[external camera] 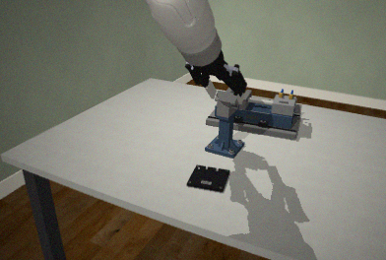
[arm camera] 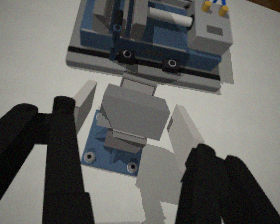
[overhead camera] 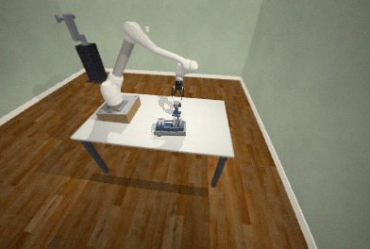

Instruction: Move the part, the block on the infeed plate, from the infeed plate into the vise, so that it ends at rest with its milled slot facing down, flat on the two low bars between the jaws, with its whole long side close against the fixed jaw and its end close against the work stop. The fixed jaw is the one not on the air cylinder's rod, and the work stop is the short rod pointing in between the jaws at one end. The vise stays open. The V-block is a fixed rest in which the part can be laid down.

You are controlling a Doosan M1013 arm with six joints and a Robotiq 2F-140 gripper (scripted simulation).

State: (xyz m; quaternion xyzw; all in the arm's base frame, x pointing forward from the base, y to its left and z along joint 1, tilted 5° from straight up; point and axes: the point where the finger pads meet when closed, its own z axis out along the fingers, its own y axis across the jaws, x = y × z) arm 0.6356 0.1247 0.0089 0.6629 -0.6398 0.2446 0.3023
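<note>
Right now the part is 30 mm below my hand and 10 mm to the right of it. The rest, counted from my hand: work stop 190 mm to the right, 90 mm below, 50 mm ahead; then blue foot 180 mm below, 20 mm to the right; then blue v-block stand 120 mm below, 20 mm to the right.
</note>
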